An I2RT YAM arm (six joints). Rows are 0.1 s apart.
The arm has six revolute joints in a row. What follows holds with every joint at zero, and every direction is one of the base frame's.
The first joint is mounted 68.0 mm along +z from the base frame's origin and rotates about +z.
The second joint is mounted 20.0 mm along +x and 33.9 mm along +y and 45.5 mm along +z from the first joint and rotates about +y.
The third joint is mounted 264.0 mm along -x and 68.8 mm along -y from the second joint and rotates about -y.
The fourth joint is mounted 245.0 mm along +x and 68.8 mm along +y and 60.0 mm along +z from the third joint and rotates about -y.
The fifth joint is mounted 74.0 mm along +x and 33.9 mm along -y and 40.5 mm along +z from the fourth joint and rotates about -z.
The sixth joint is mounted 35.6 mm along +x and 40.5 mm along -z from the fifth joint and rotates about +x.
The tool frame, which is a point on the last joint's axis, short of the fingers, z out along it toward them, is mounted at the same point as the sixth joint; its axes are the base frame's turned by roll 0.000, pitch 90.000 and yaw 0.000 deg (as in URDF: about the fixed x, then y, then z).
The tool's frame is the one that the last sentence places.
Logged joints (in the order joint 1, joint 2, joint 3, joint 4, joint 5, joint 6), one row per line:
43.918 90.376 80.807 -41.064 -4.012 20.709
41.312 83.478 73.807 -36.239 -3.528 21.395
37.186 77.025 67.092 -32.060 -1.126 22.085
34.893 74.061 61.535 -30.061 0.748 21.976
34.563 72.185 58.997 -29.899 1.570 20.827
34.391 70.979 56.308 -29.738 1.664 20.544
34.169 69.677 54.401 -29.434 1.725 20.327
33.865 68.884 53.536 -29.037 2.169 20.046
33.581 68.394 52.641 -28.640 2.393 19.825
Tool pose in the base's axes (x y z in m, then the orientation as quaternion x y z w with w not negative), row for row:
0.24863 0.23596 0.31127 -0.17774 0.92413 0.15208 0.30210
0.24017 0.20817 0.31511 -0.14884 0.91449 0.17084 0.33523
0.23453 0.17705 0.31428 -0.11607 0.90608 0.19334 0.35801
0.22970 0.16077 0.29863 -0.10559 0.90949 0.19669 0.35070
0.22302 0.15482 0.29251 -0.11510 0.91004 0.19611 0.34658
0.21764 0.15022 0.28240 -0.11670 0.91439 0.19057 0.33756
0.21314 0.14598 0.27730 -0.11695 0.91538 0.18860 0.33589
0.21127 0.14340 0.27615 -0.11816 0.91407 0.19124 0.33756
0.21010 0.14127 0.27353 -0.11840 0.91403 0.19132 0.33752
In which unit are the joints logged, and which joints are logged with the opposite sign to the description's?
The joints are logged in degrees. Opposite sign: joint 5.
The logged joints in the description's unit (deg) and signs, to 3 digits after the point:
43.918 90.376 80.807 -41.064 4.012 20.709
41.312 83.478 73.807 -36.239 3.528 21.395
37.186 77.025 67.092 -32.060 1.126 22.085
34.893 74.061 61.535 -30.061 -0.748 21.976
34.563 72.185 58.997 -29.899 -1.570 20.827
34.391 70.979 56.308 -29.738 -1.664 20.544
34.169 69.677 54.401 -29.434 -1.725 20.327
33.865 68.884 53.536 -29.037 -2.169 20.046
33.581 68.394 52.641 -28.640 -2.393 19.825

